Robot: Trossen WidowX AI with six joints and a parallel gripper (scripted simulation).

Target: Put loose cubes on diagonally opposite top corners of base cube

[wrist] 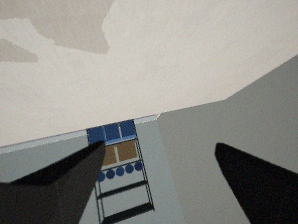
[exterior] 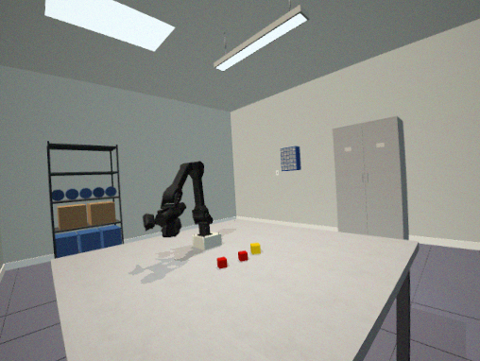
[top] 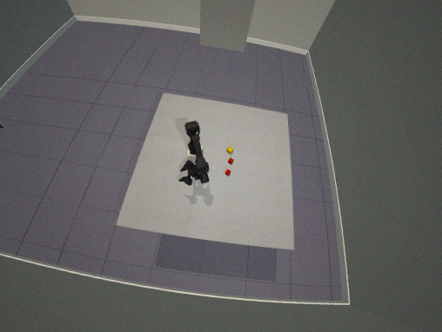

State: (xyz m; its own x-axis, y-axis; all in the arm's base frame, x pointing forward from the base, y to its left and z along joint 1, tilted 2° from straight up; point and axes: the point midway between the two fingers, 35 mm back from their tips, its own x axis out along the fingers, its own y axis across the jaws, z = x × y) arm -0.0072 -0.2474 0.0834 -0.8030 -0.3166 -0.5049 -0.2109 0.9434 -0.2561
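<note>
The yellow base cube lies 370 mm to the left of my gripper tip, 320 mm ahead of it and 110 mm below it.
</note>
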